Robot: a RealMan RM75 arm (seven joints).
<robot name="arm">
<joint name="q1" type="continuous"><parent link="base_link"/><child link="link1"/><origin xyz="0 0 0.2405"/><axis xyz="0 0 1"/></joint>
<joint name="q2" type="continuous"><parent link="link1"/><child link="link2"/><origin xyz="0 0 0"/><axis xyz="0 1 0"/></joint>
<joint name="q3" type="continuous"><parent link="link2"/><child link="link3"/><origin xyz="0 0 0.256"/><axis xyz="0 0 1"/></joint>
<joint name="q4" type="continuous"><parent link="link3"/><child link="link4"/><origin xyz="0 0 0"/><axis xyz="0 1 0"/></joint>
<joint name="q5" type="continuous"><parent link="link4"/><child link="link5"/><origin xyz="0 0 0.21"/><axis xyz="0 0 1"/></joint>
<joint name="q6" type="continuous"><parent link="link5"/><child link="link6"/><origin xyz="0 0 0"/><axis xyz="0 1 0"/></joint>
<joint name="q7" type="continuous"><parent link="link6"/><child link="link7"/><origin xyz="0 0 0.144"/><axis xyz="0 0 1"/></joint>
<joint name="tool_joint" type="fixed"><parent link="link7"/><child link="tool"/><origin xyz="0 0 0"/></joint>
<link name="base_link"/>
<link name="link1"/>
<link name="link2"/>
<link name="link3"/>
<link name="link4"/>
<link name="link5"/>
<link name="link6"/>
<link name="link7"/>
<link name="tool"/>
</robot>
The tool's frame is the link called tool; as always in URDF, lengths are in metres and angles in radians. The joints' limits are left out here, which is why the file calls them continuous.
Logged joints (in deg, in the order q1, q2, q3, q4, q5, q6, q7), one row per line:
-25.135 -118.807 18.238 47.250 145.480 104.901 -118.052
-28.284 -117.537 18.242 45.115 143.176 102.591 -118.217
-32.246 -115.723 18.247 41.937 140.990 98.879 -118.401
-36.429 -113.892 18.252 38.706 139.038 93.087 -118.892
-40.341 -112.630 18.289 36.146 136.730 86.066 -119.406
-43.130 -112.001 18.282 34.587 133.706 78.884 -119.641
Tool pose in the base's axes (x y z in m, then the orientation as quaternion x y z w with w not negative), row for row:
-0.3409 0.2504 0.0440 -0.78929 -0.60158 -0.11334 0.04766
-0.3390 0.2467 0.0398 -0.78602 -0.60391 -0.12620 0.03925
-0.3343 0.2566 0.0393 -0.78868 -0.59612 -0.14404 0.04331
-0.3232 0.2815 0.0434 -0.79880 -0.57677 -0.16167 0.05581
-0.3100 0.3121 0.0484 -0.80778 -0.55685 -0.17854 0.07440
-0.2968 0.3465 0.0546 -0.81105 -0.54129 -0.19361 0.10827
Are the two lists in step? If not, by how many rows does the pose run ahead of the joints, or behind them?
The pose runs 2 rows behind the joints: the pose in row i belongs to the joints in row i - 2.
